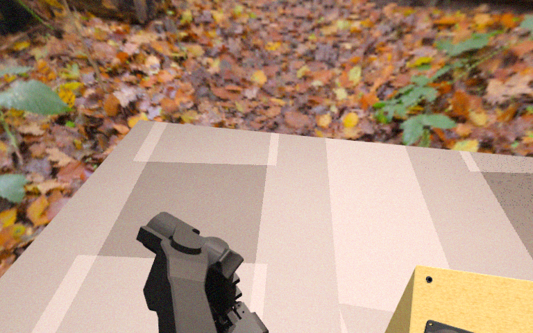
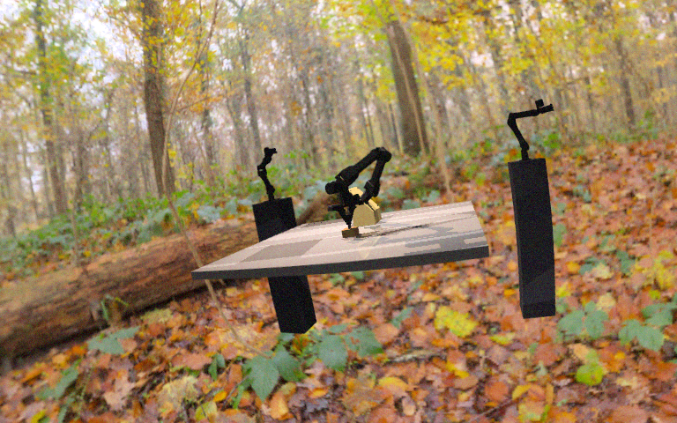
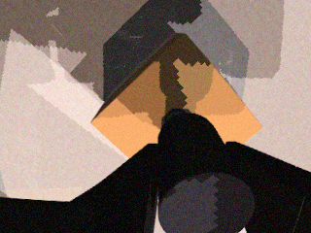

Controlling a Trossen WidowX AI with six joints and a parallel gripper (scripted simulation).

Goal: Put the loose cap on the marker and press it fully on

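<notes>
Right now my gripper tip is 10 mm below the dark cap. From my gripper tip the other things lie so: holder block (60 mm below).
</notes>
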